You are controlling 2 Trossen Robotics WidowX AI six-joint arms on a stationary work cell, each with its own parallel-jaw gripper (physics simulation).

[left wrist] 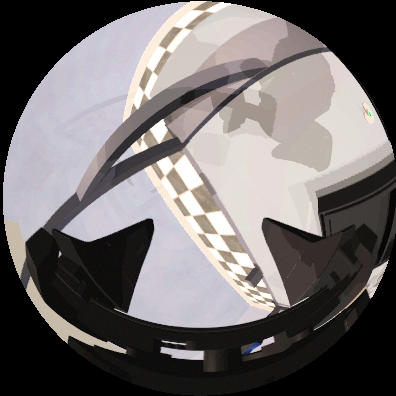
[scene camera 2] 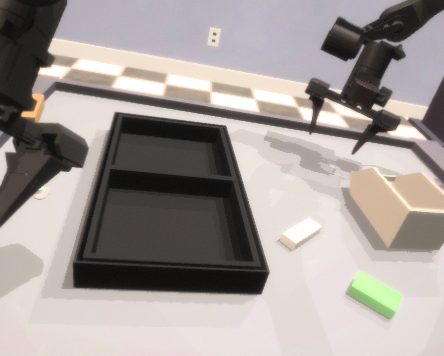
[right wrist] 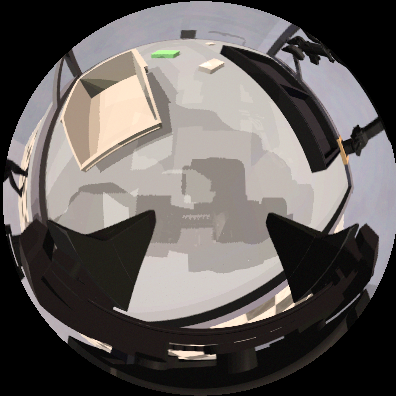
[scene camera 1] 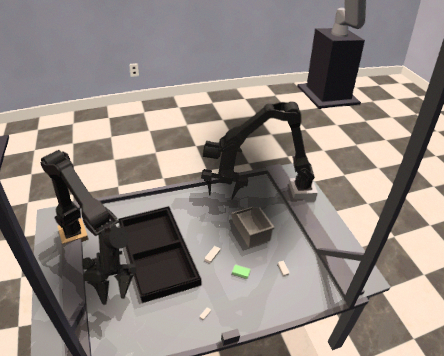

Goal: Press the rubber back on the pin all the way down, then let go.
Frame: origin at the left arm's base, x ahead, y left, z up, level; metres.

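Where they show: left gripper, fingertip midpoint: [left wrist: 209, 224] [scene camera 1: 113, 301]; right gripper, fingertip midpoint: [scene camera 2: 330, 144] [right wrist: 213, 217] [scene camera 1: 220, 197]; left arm's base at its link origin: [right wrist: 343, 147] [scene camera 1: 72, 230]; right arm's base at its link origin: [scene camera 1: 303, 185].
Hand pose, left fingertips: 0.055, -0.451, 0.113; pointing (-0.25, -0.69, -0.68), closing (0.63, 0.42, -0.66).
Observation:
Things, the pixels of their top centre, and the offset from my left fingertips, as dx, dy, dz. "pt": a spot on its surface instead.
- small pale pinkish disc at its top centre: [scene camera 2: 39, 185] +0.028, +0.222, -0.128
- black two-compartment tray at its top centre: [scene camera 2: 173, 172] [right wrist: 296, 88] [scene camera 1: 156, 246] +0.211, +0.224, -0.100
- beige box at a spot on its surface: [right wrist: 112, 117] pt +0.584, +0.194, -0.126
- green block at its top centre: [scene camera 2: 377, 290] [right wrist: 164, 51] [scene camera 1: 241, 270] +0.442, +0.011, -0.124
A small pale pinkish disc [scene camera 2: 41, 193] [left wrist: 368, 113] with a bit of green lies on the table left of the black tray in scene camera 2. It is too small to tell pin from rubber, or how far down the rubber sits. I cannot make it out in scene camera 1. My left gripper [scene camera 1: 114, 295] [left wrist: 209, 224] is open and empty above the table, beside the black tray; one finger shows in scene camera 2, near the disc. My right gripper [scene camera 1: 221, 195] [scene camera 2: 333, 142] [right wrist: 213, 217] is open and empty above the table, behind the beige box.
The black two-compartment tray [scene camera 1: 171, 294] [scene camera 2: 170, 277] stands between the disc and the beige box [scene camera 1: 256, 236] [scene camera 2: 417, 227] [right wrist: 112, 117]. A green block [scene camera 1: 241, 271] [scene camera 2: 375, 294] [right wrist: 165, 53] and white blocks [scene camera 1: 212, 254] [scene camera 2: 300, 233] lie on the table. Dark frame posts [scene camera 1: 400, 185] rise beside it.

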